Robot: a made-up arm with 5 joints. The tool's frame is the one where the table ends. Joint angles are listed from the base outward.
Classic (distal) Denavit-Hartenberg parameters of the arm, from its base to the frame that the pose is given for. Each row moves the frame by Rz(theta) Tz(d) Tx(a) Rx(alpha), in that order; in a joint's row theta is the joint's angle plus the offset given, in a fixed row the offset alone. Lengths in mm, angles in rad.
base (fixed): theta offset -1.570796; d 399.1; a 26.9; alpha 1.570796
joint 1: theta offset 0; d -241.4; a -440.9; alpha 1.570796
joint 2: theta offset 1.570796; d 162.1; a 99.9; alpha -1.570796
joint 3: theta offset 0; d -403.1; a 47.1; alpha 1.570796
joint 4: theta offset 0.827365; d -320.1; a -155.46; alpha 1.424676
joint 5: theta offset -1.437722; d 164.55; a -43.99; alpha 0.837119
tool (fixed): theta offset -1.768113; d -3.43; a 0; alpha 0
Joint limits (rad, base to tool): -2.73..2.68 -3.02..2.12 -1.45..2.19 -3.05..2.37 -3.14..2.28
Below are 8 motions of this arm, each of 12 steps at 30 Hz.
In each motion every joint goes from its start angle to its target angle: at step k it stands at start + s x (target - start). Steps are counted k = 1, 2, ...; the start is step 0. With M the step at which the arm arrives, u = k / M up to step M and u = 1 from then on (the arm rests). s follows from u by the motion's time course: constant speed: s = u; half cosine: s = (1 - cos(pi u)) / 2; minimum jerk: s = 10 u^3 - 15 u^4 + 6 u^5.
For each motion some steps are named. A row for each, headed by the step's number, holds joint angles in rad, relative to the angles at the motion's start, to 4 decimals.
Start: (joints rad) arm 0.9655 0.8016 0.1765 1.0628 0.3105
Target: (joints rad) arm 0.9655 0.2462 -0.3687 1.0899 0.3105
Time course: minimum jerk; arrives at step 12
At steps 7, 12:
7: 0.0000 -0.3629 -0.3562 0.0177 0.0000
12: 0.0000 -0.5554 -0.5452 0.0271 0.0000

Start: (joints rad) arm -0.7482 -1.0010 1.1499 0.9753 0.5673
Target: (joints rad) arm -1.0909 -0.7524 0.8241 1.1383 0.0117
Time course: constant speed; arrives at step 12
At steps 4, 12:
4: -0.1142 0.0829 -0.1086 0.0543 -0.1852
12: -0.3427 0.2486 -0.3258 0.1630 -0.5556

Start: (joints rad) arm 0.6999 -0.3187 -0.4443 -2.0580 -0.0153
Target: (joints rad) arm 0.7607 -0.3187 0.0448 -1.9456 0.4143
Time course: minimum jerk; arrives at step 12
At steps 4, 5, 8, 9, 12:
4: 0.0128 0.0000 0.1027 0.0236 0.0902
5: 0.0211 0.0000 0.1695 0.0390 0.1489
8: 0.0480 0.0000 0.3864 0.0888 0.3394
9: 0.0545 0.0000 0.4385 0.1008 0.3851
12: 0.0608 0.0000 0.4891 0.1124 0.4296

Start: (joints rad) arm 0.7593 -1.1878 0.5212 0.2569 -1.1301
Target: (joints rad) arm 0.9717 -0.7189 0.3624 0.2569 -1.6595
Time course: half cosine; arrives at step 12
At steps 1, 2, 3, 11, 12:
1: 0.0036 0.0080 -0.0027 0.0000 -0.0090
2: 0.0142 0.0314 -0.0106 0.0000 -0.0355
3: 0.0311 0.0687 -0.0233 0.0000 -0.0775
11: 0.2088 0.4609 -0.1561 0.0000 -0.5204
12: 0.2124 0.4689 -0.1588 0.0000 -0.5294

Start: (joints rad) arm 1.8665 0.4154 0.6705 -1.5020 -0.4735
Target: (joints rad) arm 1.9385 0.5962 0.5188 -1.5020 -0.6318
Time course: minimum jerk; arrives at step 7
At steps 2, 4, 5, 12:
2: 0.0104 0.0262 -0.0220 0.0000 -0.0229
4: 0.0455 0.1143 -0.0959 0.0000 -0.1001
5: 0.0616 0.1546 -0.1297 0.0000 -0.1354
12: 0.0720 0.1808 -0.1517 0.0000 -0.1583

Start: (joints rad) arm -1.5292 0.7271 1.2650 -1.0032 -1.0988
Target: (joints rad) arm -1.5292 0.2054 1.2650 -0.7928 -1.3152
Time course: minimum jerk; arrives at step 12
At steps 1, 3, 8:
1: 0.0000 -0.0027 0.0000 0.0011 -0.0011
3: 0.0000 -0.0540 0.0000 0.0218 -0.0224
8: 0.0000 -0.4122 0.0000 0.1662 -0.1710

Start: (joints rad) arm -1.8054 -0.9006 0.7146 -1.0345 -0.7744
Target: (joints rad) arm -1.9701 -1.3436 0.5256 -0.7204 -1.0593
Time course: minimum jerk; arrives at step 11
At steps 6, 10, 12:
6: -0.0963 -0.2590 -0.1105 0.1837 -0.1666
10: -0.1636 -0.4401 -0.1878 0.3121 -0.2830
12: -0.1647 -0.4430 -0.1890 0.3141 -0.2849

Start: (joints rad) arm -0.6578 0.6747 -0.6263 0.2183 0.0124
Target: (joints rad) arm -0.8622 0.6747 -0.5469 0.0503 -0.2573
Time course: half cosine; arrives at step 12
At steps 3, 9, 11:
3: -0.0299 0.0000 0.0116 -0.0246 -0.0395
9: -0.1745 0.0000 0.0678 -0.1434 -0.2302
11: -0.2009 0.0000 0.0780 -0.1651 -0.2651

